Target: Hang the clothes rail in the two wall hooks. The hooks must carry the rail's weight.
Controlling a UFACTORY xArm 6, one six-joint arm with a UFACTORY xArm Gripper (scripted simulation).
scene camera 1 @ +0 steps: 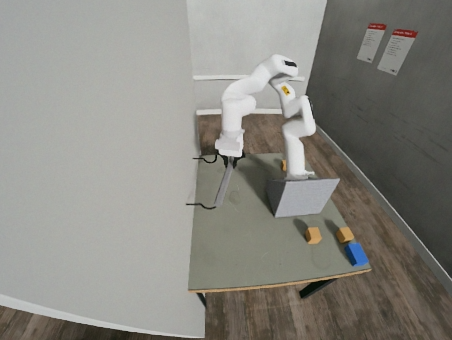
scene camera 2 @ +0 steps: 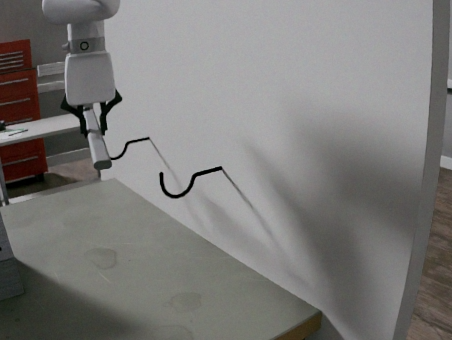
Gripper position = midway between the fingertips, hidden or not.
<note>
I see my gripper (scene camera 2: 94, 135) and a grey clothes rail (scene camera 2: 101, 159).
</note>
